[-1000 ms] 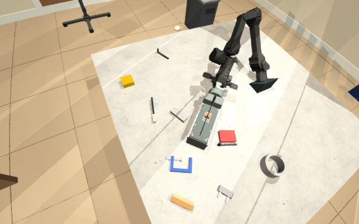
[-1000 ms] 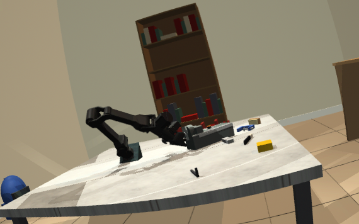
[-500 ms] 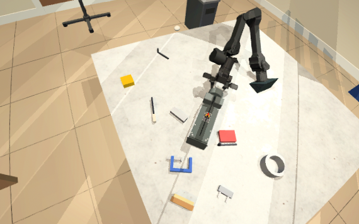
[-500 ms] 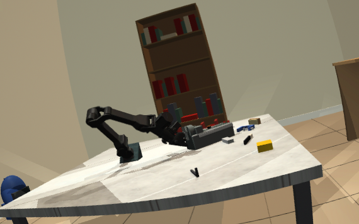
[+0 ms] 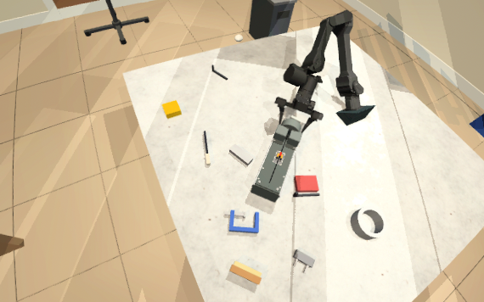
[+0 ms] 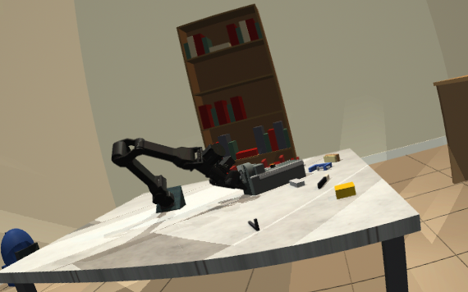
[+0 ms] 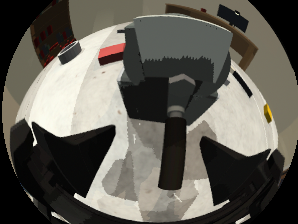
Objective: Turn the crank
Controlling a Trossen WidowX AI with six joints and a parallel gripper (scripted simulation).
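The crank handle lies 1 cm behind my gripper tip, 2 cm to the right of it and 3 cm above it. Also, from my gripper tip: grey block (22 cm ahead, 1 cm to the right, 3 cm below); red pointer (13 cm ahead, 9 cm to the left, 5 cm above); red block (9 cm ahead, 20 cm to the left, 2 cm below).
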